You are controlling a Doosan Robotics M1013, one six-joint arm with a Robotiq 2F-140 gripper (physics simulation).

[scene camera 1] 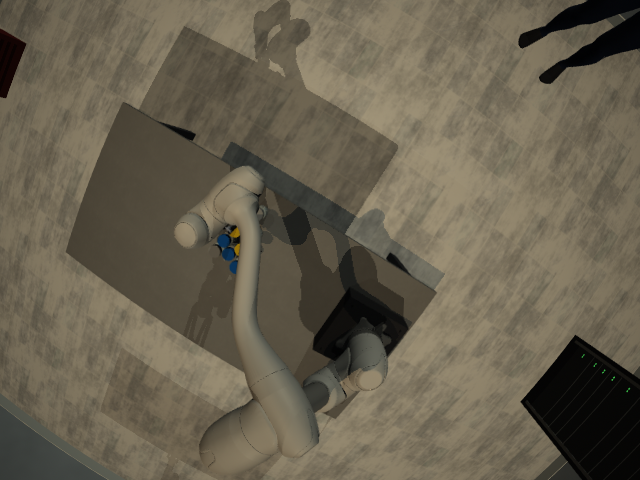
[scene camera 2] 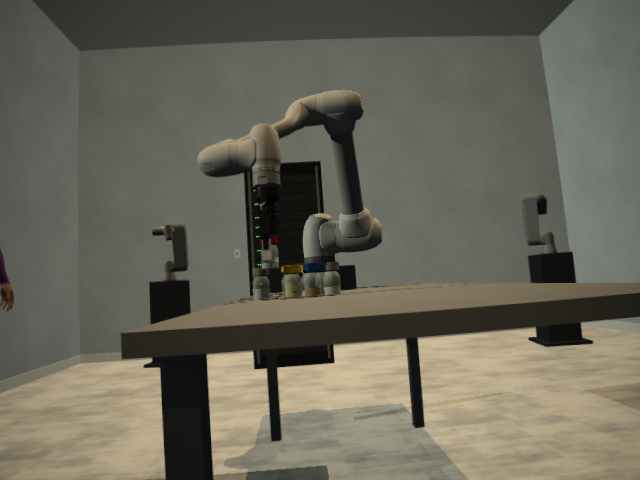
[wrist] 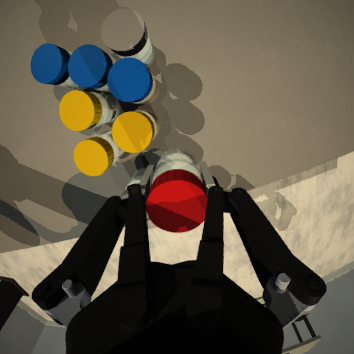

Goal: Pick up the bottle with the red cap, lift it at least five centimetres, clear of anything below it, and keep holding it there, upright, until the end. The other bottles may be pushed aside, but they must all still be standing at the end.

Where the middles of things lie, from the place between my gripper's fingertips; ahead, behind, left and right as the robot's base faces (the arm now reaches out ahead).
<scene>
The red-capped bottle (wrist: 176, 202) is 30 mm above my hand.
</scene>
